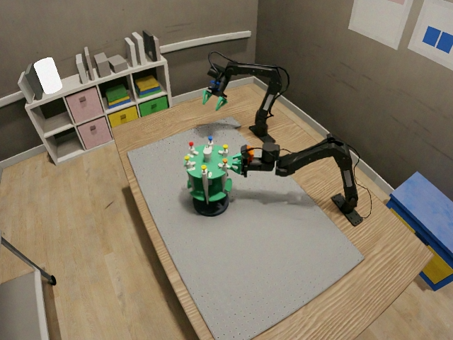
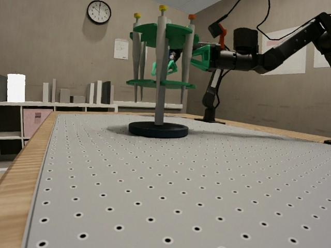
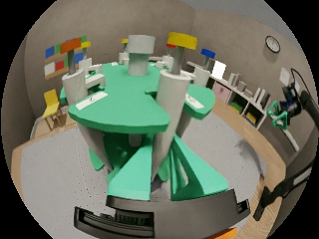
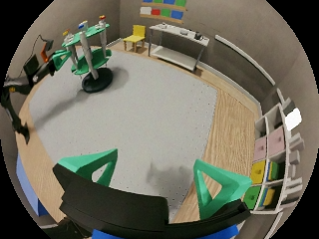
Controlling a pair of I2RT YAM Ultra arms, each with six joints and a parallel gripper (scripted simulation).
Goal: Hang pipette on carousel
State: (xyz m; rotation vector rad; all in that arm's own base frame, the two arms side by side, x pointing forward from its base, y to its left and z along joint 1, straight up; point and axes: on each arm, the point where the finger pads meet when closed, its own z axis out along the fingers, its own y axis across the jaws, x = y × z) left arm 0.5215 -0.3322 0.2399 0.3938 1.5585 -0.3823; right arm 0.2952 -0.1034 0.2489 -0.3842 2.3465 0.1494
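Right now my left hand is 1 cm short of the hand pipette, 1 cm to the left of it and 2 cm above it.
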